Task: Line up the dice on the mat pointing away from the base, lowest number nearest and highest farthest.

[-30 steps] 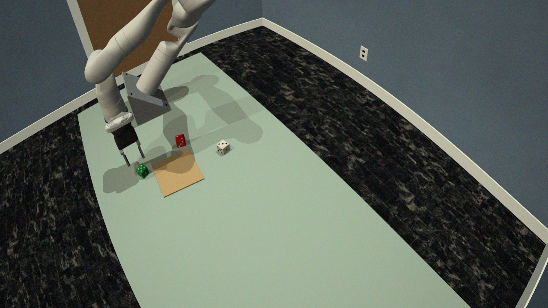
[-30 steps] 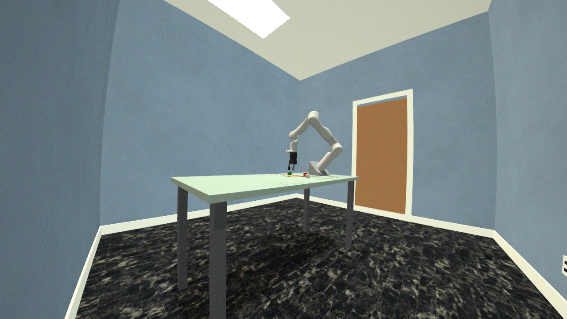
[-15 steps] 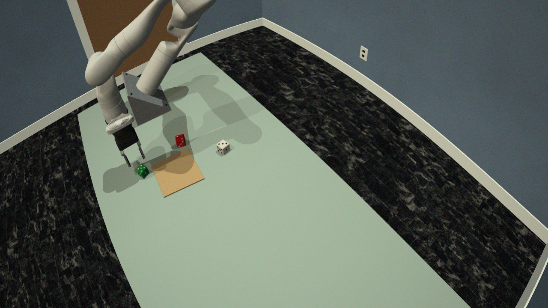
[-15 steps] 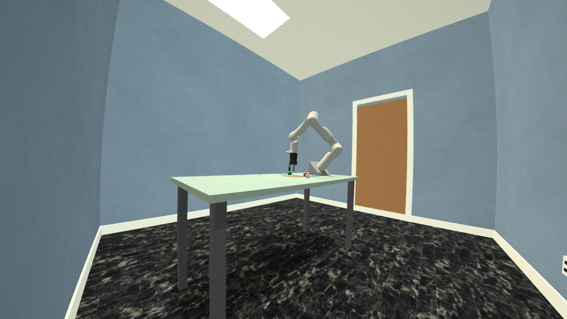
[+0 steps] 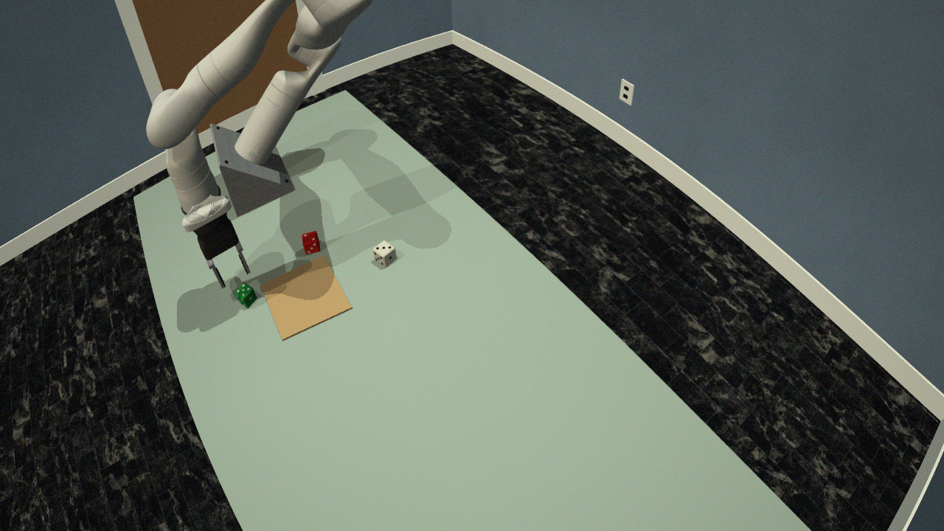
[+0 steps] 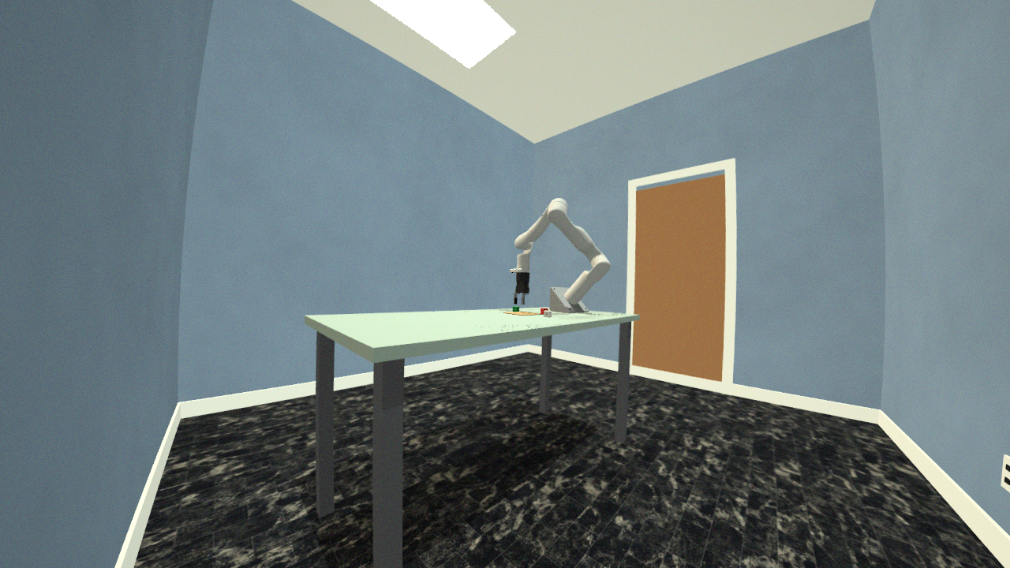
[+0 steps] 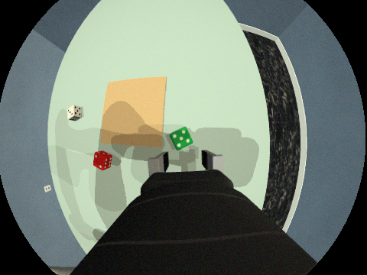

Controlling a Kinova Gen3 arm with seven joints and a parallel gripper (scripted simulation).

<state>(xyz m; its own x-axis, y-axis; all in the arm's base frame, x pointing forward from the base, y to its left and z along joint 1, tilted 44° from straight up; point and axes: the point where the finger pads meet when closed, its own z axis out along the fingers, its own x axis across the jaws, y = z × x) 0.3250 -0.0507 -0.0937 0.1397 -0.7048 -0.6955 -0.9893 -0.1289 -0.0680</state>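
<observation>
My gripper is now 3 cm short of the green die, 1 cm to the right of it and 4 cm above it. Also, from my hand: tan mat: 8 cm ahead, 12 cm to the left, 6 cm below; red die: 3 cm behind, 17 cm to the left, 4 cm below; white die: 7 cm ahead, 29 cm to the left, 4 cm below.
</observation>
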